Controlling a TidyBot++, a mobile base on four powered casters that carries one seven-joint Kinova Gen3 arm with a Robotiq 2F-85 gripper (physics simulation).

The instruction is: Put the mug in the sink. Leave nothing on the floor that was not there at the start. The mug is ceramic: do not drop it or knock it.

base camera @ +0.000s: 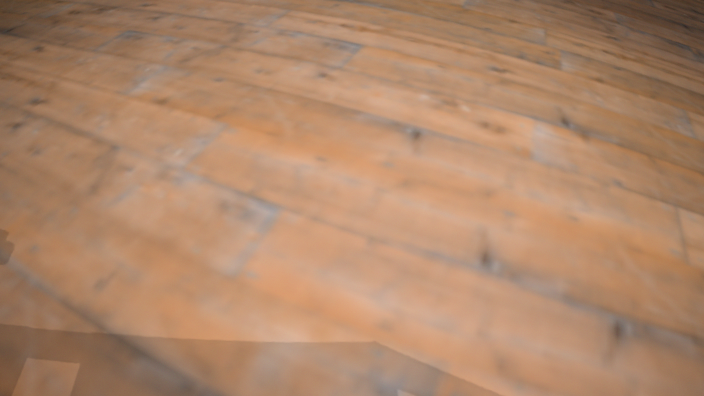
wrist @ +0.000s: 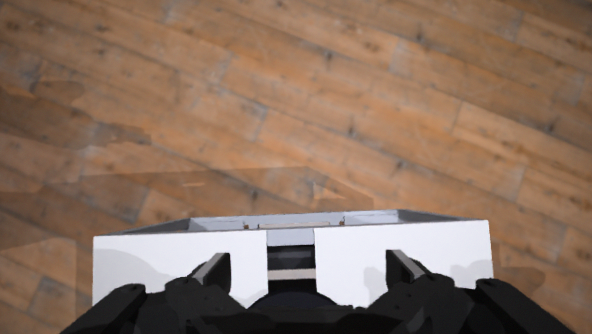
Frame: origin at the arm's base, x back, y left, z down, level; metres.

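Where they show: gripper, fingertip midpoint: (wrist: 307,268).
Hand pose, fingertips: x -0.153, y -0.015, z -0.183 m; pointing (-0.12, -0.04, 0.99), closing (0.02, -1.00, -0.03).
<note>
After its pixels a point has its place.
My gripper (wrist: 307,268) {z -0.183, x -0.153, y -0.015 m} is open in the wrist view, with its two dark fingers wide apart at the bottom and no object between them. It is above the white top of my own base. The mug does not show in the base camera view or in the wrist view. The sink does not show in either view.
The white top of my mobile base (wrist: 350,245) {z 0.014, x -0.128, y -0.074 m} fills the lower part of the wrist view. Wooden plank floor (base camera: 350,200) {z 0.396, x -0.442, y -0.020 m} (wrist: 300,90) {z 0.396, x -0.474, y -0.030 m} lies ahead. Shadows of the base and arm fall across it at the left and near the base.
</note>
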